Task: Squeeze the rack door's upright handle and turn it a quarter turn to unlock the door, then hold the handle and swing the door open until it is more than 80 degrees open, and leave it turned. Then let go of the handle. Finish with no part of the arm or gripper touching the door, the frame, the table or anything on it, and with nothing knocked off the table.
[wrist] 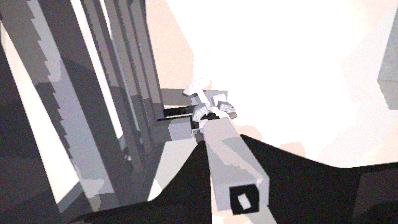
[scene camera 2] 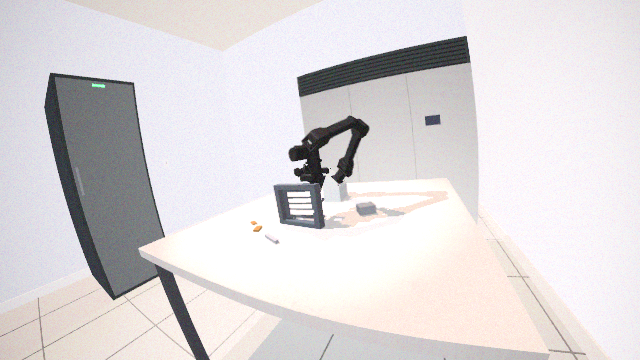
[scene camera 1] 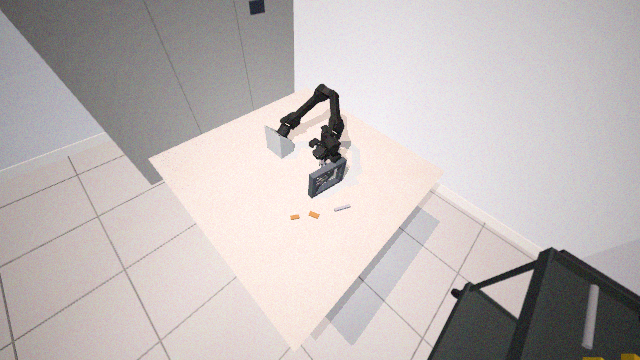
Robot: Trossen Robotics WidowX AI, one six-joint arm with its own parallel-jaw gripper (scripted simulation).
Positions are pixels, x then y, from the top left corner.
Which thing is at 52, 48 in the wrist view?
A rack with slatted door.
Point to a rack with slatted door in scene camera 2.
285, 216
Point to a rack with slatted door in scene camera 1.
315, 188
